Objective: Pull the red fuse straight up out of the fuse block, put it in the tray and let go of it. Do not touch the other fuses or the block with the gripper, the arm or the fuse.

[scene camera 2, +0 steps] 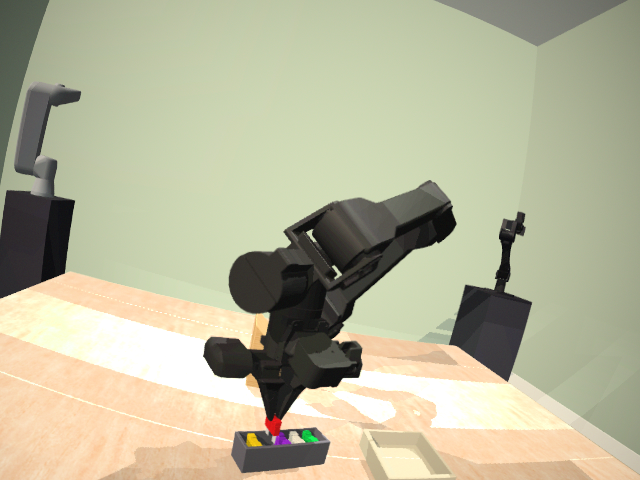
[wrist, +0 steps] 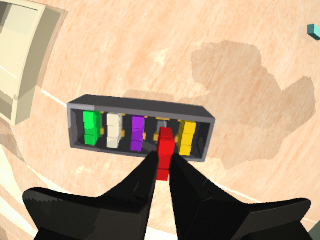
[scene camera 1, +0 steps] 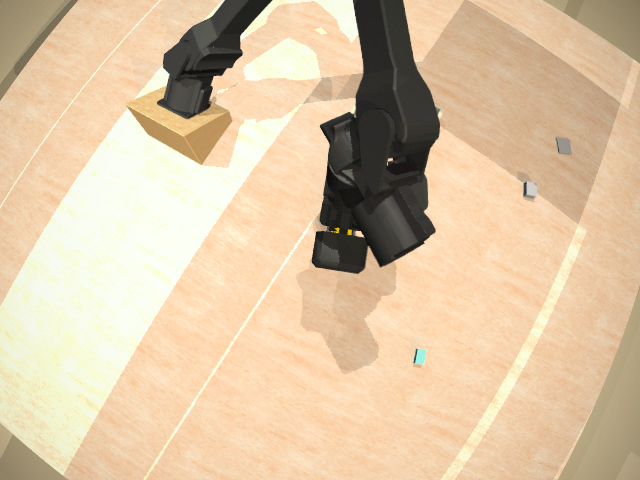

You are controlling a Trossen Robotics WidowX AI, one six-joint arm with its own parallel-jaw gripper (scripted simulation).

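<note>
Red fuse carried by the gripper. Gripper visible in the wrist view. Gripper visible in scene camera 1 too.
</note>
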